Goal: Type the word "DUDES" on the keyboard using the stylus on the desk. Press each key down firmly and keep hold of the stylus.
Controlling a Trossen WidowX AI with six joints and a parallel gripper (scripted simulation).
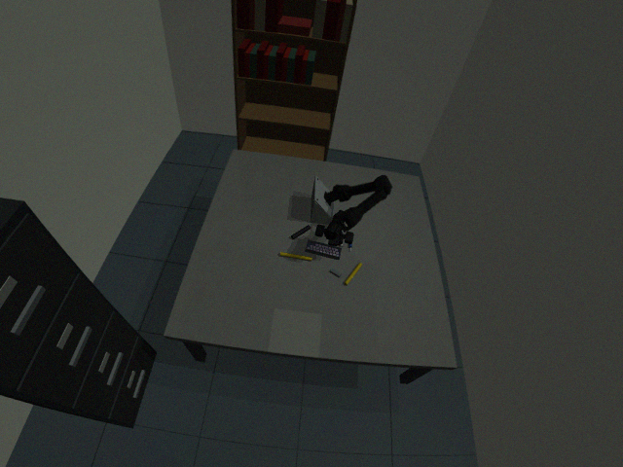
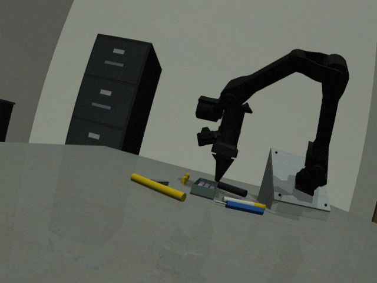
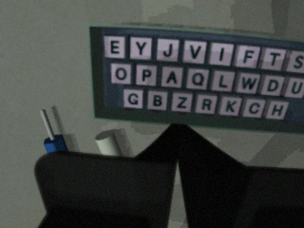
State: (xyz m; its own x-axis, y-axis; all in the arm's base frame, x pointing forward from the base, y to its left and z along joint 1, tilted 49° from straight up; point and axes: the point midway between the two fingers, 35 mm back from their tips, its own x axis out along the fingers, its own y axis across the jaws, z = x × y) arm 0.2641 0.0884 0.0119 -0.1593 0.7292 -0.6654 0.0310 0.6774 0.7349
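My gripper tip is 100 mm to the right of the blue stylus, 50 mm past it and 30 mm above it. Round my gripper tip: long yellow cylinder 130 mm to the left, 130 mm ahead, 30 mm below; then black cylinder 170 mm to the right, 60 mm behind, 30 mm below; then stylus tip 110 mm to the left, 30 mm below, 10 mm behind.
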